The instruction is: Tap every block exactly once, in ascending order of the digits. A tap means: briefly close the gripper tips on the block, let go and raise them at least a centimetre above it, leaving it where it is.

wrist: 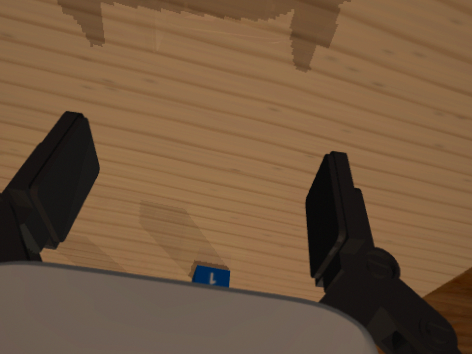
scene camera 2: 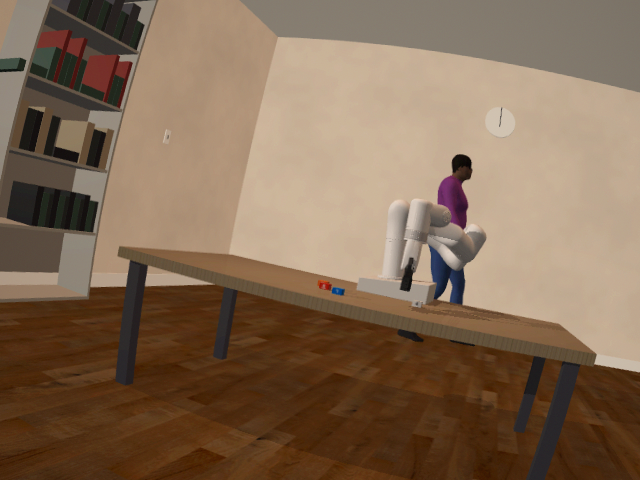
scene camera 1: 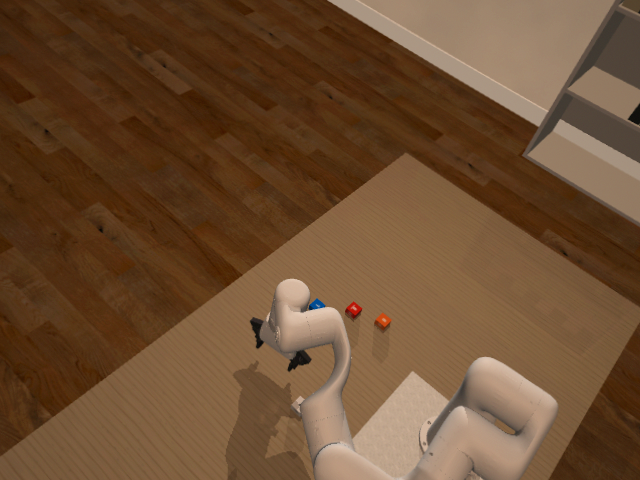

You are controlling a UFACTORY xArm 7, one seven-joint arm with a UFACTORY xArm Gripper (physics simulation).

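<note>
My gripper [scene camera 1: 274,358] [scene camera 2: 405,288] [wrist: 205,158] is open and empty, above the table between the blue and white blocks. The blue block [scene camera 1: 316,304] [scene camera 2: 338,291] [wrist: 212,276] shows a digit 1 in the wrist view, partly cut off by the gripper housing. The red block [scene camera 1: 353,310] [scene camera 2: 325,286] and the orange block [scene camera 1: 382,321] [scene camera 2: 321,282] sit beside it in a loose row; their digits are too small to read. A white block [scene camera 1: 298,406] [scene camera 2: 416,304] lies near the robot base, partly hidden by the arm in scene camera 1; its digit is unreadable.
The white base plinth [scene camera 1: 392,413] [scene camera 2: 382,289] stands on the wooden table [scene camera 1: 429,222] [scene camera 2: 206,266]. The arm reaches across it. A bookshelf [scene camera 1: 547,124] [scene camera 2: 114,139] and a person [scene camera 2: 452,196] are in the room beyond the table.
</note>
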